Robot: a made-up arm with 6 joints.
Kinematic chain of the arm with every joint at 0, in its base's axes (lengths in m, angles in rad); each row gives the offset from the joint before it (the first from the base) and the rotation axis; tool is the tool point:
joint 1: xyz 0 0 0.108 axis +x
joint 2: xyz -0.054 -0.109 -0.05 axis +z
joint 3: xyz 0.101 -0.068 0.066 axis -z
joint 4: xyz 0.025 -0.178 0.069 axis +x
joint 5: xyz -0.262 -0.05 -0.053 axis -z
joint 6: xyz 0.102 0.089 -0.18 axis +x
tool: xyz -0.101 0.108 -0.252
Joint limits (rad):
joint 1: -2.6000..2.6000
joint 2: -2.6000..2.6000
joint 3: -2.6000..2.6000
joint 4: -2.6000..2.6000
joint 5: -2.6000..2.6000
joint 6: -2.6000..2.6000
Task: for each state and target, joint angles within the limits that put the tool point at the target. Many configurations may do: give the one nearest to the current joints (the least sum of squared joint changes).
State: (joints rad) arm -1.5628 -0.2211 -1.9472 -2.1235 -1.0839 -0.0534
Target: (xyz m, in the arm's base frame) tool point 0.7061 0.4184 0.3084
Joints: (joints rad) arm -1.6383 -0.0847 -2.1383 -2.2780 -1.0664 -0.2697
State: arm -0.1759 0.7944 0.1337 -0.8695 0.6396 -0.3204
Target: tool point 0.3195 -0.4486 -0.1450
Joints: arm -0.2717 1.0364 0.0483 -0.6341 0.7042 -0.0187
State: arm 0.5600 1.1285 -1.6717 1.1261 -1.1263 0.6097
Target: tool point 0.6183 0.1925 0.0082
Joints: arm 0.7431 1.2635 -2.0131 0.6708 -1.6100 0.8475
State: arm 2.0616 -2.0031 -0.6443 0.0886 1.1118 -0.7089
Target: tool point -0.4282 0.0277 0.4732
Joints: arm 2.5581 -2.0565 -0.5294 0.0639 1.1856 -1.3230
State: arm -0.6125 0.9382 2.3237 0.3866 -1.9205 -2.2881
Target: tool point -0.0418 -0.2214 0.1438
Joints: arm -0.7324 1.2887 1.4538 0.2016 -1.6615 -2.0814
